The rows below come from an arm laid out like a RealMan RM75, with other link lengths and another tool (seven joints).
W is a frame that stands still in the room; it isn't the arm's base.
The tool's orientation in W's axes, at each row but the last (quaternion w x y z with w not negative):
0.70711, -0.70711, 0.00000, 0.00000
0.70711, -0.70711, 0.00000, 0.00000
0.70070, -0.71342, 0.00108, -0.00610
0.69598, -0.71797, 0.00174, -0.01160
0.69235, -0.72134, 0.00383, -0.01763
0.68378, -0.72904, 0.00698, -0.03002
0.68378, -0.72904, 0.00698, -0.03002
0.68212, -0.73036, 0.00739, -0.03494
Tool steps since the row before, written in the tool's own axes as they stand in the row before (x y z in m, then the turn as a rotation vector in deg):
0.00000, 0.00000, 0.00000, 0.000, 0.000, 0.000
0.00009, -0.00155, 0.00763, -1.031, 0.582, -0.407
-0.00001, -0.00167, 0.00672, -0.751, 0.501, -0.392
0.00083, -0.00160, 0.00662, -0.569, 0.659, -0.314
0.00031, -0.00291, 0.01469, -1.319, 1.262, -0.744
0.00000, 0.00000, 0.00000, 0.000, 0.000, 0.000
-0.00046, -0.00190, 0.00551, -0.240, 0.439, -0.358
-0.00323, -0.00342, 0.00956, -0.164, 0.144, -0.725
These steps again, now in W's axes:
0.00000, 0.00000, 0.00000, 0.000, 0.000, 0.000
0.00009, 0.00763, 0.00155, -1.031, -0.407, -0.582
0.00005, 0.00675, 0.00155, -0.751, -0.393, -0.499
0.00093, 0.00665, 0.00141, -0.566, -0.324, -0.657
0.00071, 0.01478, 0.00232, -1.317, -0.756, -1.257
0.00000, 0.00000, 0.00000, 0.000, 0.000, 0.000
-0.00022, 0.00564, 0.00153, -0.245, -0.373, -0.423
-0.00276, 0.00995, 0.00264, -0.203, -0.722, -0.102

